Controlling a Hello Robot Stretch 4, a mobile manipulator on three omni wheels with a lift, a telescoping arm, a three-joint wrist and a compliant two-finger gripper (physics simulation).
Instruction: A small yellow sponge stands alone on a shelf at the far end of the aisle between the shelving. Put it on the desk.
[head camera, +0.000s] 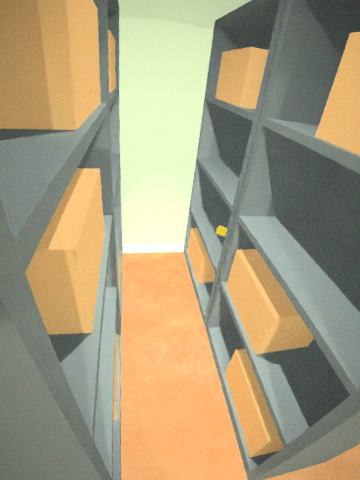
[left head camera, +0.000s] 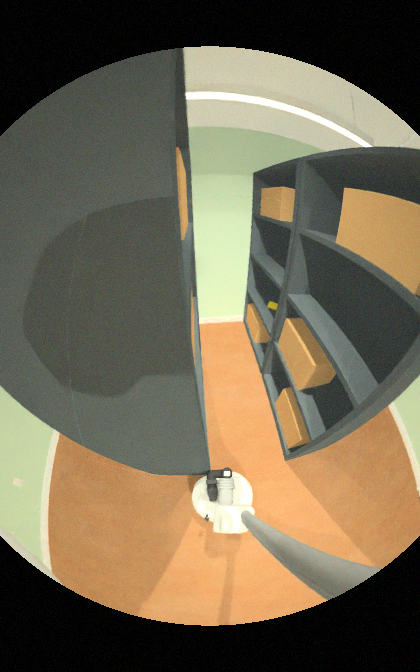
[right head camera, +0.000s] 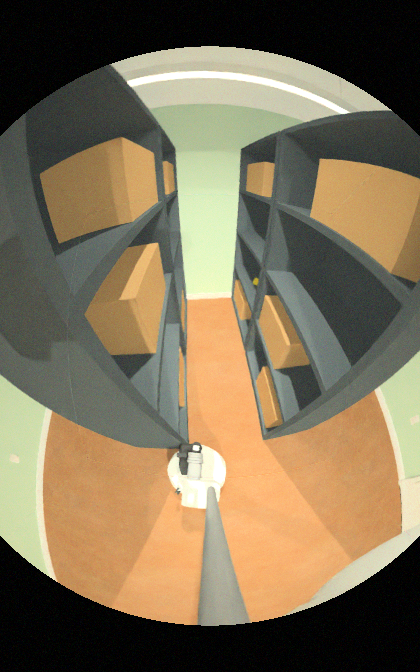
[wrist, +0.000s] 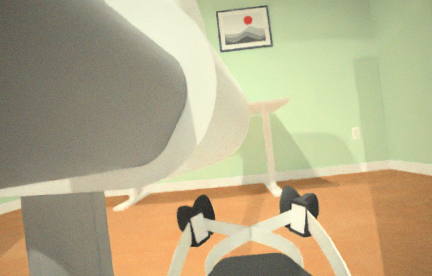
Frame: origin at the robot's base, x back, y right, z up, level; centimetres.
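Seen in the pictures: gripper, fingertip midpoint: (wrist: 246, 206).
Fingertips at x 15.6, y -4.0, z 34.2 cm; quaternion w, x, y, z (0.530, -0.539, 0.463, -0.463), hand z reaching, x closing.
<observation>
A point is followed by its place in that frame.
A small yellow sponge (head camera: 221, 230) @(z 54.6, x -165.9, y 44.2 cm) (left head camera: 272, 305) (right head camera: 256, 281) lies on a low shelf of the right shelving, in its far bay, above a cardboard box. My gripper (wrist: 246, 206) @(z 34.2, x 15.6, y -4.0 cm) is open and empty in the wrist view, its two dark fingertips well apart, far from the sponge. Part of the white desk (wrist: 270, 106) @(z 66.6, x 215.4, y -4.3 cm) shows behind it in the wrist view, by the wall; the rest is hidden behind my own body.
Left shelving (head camera: 20, 320) @(z 136.6, x -18.8, y -9.3 cm) (left head camera: 170, 420) (right head camera: 115, 415) and right shelving (head camera: 320, 435) @(z 72.8, x -28.1, y 51.0 cm) (right head camera: 345, 395) flank a narrow aisle floor (head camera: 160, 350) @(z -2.9, x -99.0, y 4.5 cm). My base (left head camera: 240, 492) (right head camera: 212, 467) stands at its near mouth, close to the left shelving's end. Cardboard boxes (head camera: 75, 280) @(z 115.0, x -44.4, y -16.6 cm) (head camera: 265, 300) @(z 77.3, x -76.7, y 45.7 cm) stand on both sides.
</observation>
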